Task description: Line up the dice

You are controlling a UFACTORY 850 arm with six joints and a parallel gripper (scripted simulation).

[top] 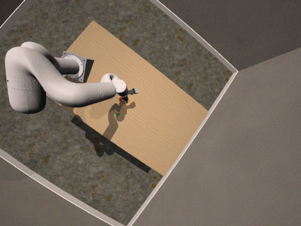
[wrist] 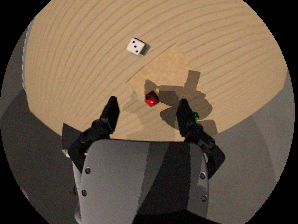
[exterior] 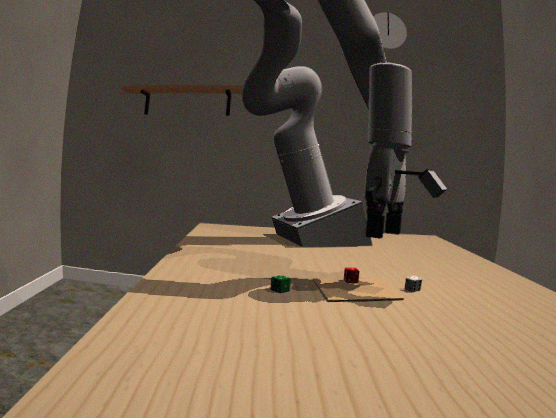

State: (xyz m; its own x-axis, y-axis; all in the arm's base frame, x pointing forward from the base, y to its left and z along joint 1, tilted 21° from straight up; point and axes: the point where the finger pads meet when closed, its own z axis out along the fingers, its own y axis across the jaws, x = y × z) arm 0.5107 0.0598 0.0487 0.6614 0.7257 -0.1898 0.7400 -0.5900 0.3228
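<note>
Right now the white die is 3 cm ahead of my hand, 6 cm to the left of it and 10 cm below it. From my hand the other things lie so: red die: 3 cm behind, 5 cm to the right, 9 cm below; then green die: 3 cm ahead, 19 cm to the right, 10 cm below; then tan mat: 2 cm ahead, 5 cm to the right, 11 cm below.
</note>
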